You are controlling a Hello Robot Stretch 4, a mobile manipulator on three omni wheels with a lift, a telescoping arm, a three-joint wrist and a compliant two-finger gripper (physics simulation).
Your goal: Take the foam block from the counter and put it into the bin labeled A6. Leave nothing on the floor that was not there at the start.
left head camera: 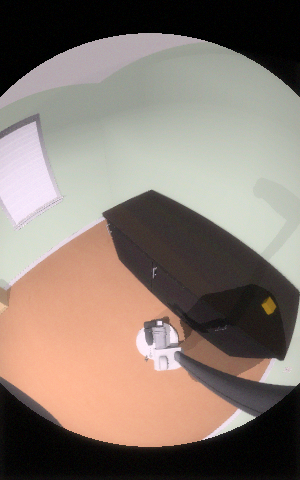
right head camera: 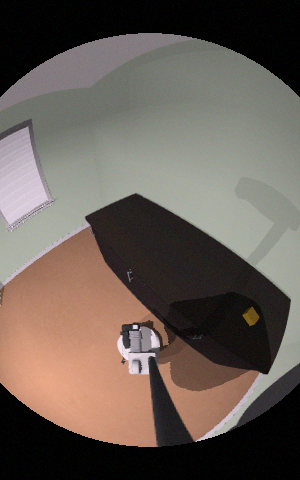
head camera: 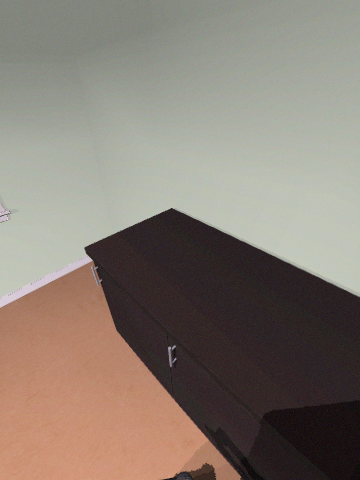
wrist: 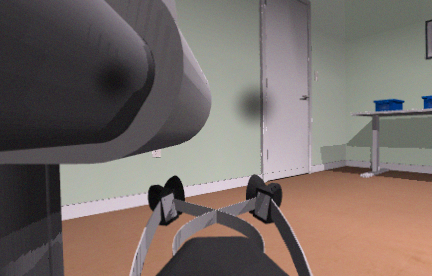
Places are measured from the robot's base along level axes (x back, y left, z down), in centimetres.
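Pixels of known places: gripper, fingertip midpoint: (left head camera: 152, 360) (wrist: 214, 190).
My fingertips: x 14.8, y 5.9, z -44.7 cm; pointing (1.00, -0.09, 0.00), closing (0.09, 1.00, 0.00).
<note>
Behind a point stands the place of what it marks.
The yellow foam block (left head camera: 269, 305) @(z -92.8, x -7.3, y -63.4 cm) (right head camera: 251, 316) @(z -92.8, x -7.2, y -63.6 cm) lies on the dark counter (head camera: 200, 280) @(z -88.3, x -71.6, y -10.1 cm) (left head camera: 190, 240) @(z -88.3, x -63.3, y -22.5 cm) (right head camera: 175, 245) @(z -88.3, x -62.6, y -28.6 cm), near its right end and in shadow. The block does not show in the head camera view. My gripper (wrist: 214, 190) @(z -44.7, x 14.8, y 5.9 cm) is open in the wrist view, with its two fingertips well apart and floor and wall showing between them. It is away from the block, over the floor. Two blue bins (wrist: 389, 105) @(z -75.0, x 269.0, y 168.5 cm) (wrist: 427, 102) @(z -75.3, x 245.4, y 190.7 cm) stand on a table at the far right of the wrist view; no label can be read on them.
The counter's front has cabinet doors with metal handles (head camera: 171, 356), close beside my base (left head camera: 145, 342) @(z -18.7, x 1.0, y 11.0 cm) (right head camera: 122, 345). A light table (wrist: 375, 145) @(z -31.3, x 306.8, y 174.0 cm) stands by the far wall, right of a closed door (wrist: 287, 90) @(z -95.0, x 285.6, y 66.8 cm). A window (left head camera: 30, 172) @(z -133.7, x -142.3, y 151.9 cm) (right head camera: 24, 175) @(z -133.4, x -143.9, y 150.3 cm) is in the left wall.
</note>
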